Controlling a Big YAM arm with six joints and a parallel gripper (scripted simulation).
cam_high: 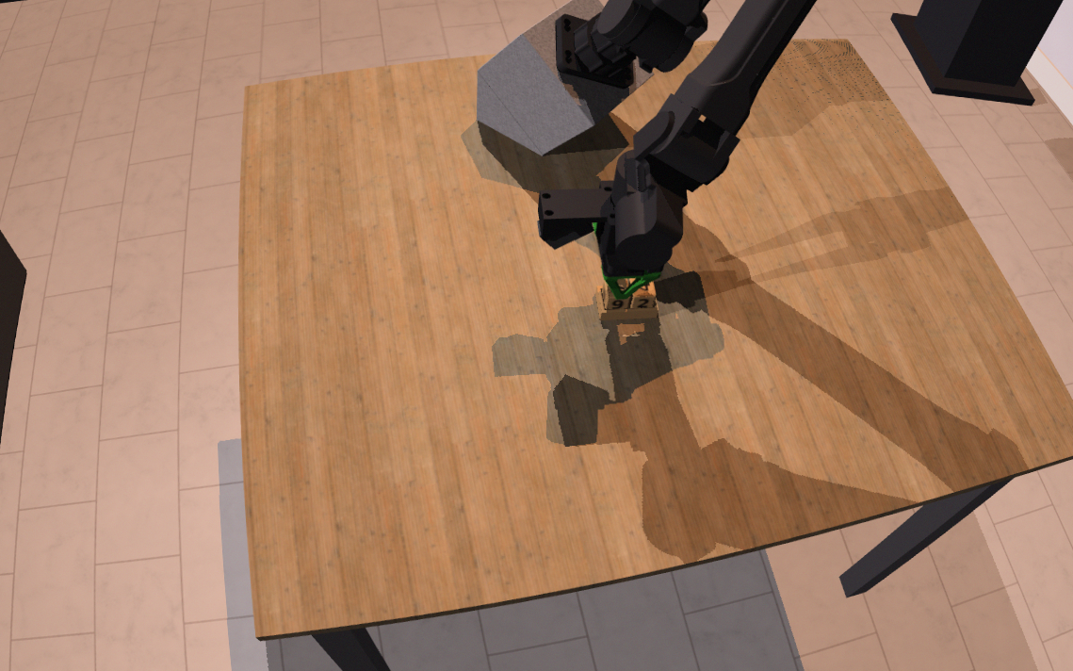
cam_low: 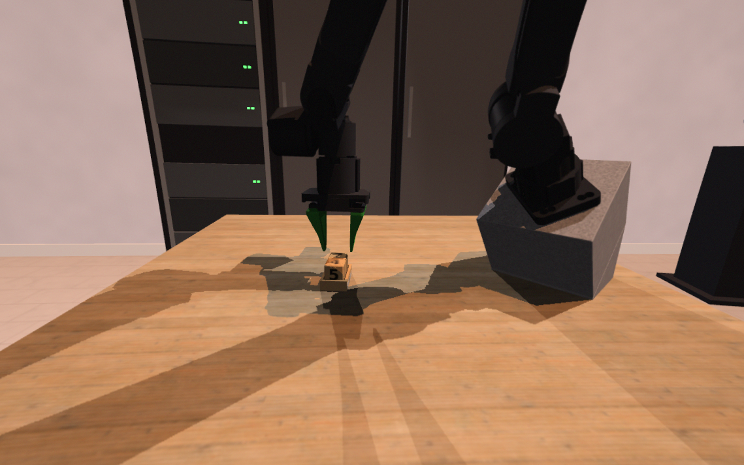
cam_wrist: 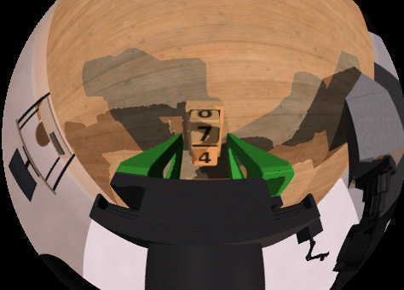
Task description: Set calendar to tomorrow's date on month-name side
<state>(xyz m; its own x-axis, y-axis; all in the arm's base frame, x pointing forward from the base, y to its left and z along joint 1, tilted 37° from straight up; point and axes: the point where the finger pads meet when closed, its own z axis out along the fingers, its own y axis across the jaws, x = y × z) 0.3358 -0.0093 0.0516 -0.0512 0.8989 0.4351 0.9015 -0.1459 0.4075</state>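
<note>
Now: hand 50 mm above the wooden calendar tray and 20 mm to the right of it. Also, from my hand: cube: 30 mm to the left, 30 mm below.
</note>
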